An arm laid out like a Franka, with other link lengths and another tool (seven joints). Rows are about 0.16 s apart.
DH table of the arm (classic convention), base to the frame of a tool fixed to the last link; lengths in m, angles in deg. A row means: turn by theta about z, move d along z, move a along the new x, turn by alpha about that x. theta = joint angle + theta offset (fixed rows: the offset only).
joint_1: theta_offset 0, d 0.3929, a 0, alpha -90
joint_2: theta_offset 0, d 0, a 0, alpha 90
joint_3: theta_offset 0, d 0.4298, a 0.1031, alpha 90
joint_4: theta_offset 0, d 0, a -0.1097, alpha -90
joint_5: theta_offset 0, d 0.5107, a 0, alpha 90
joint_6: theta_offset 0, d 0, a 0.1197, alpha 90
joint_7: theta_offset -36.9, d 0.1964, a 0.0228, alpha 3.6
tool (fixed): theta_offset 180, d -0.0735, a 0, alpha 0
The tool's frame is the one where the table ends.
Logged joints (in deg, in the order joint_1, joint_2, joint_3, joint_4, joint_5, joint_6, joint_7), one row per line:
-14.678, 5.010, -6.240, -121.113, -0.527, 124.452, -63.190
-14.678, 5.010, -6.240, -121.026, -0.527, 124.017, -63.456
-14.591, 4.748, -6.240, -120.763, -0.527, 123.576, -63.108
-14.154, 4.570, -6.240, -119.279, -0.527, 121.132, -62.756
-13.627, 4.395, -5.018, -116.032, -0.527, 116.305, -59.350
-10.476, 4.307, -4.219, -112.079, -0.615, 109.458, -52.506
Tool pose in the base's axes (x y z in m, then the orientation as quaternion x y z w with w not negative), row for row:
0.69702, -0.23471, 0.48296, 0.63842, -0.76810, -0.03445, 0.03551
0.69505, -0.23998, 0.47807, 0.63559, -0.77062, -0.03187, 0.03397
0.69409, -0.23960, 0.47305, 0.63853, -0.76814, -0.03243, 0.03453
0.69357, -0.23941, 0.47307, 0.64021, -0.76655, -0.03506, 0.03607
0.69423, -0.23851, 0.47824, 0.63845, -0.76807, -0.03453, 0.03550
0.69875, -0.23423, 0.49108, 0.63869, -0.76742, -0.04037, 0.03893
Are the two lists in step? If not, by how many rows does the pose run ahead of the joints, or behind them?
The pose runs 2 rows behind the joints: the pose in row i belongs to the joints in row i - 2.
